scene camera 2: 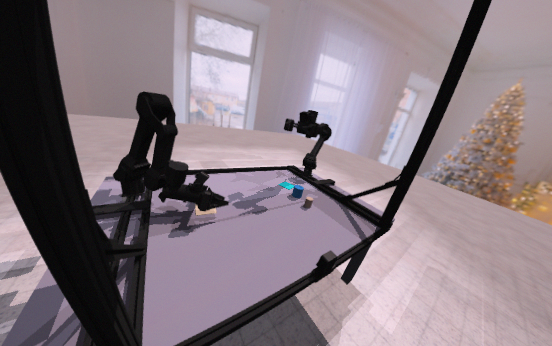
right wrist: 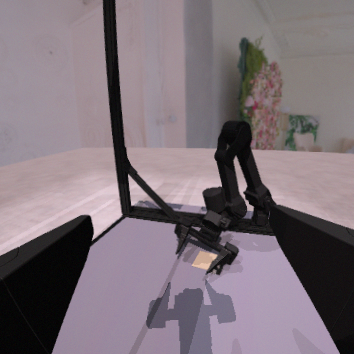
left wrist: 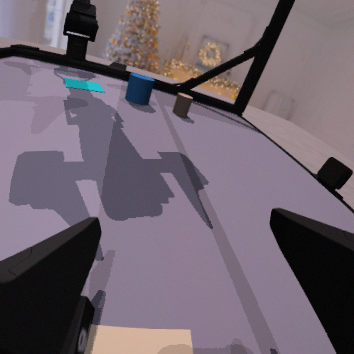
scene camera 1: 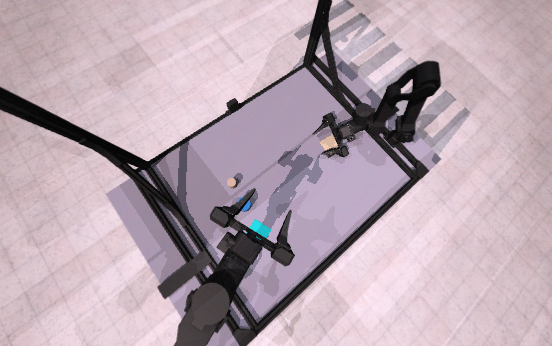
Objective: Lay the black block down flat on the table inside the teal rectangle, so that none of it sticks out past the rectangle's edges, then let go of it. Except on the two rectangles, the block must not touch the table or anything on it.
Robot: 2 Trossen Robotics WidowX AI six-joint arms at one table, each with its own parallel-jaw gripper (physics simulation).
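The teal rectangle lies near the right arm's base. The tan rectangle lies below my left gripper, which is open and empty. What looks like the black block shows partly at the tan rectangle's left edge in the left wrist view, behind the left-hand finger, which hides the rest. I cannot tell whether it touches the finger or overhangs the rectangle. My right gripper is open and empty, high above the table.
A blue cylinder stands beside the teal rectangle. A smaller tan cylinder stands beyond it. Black frame rails and posts border the table.
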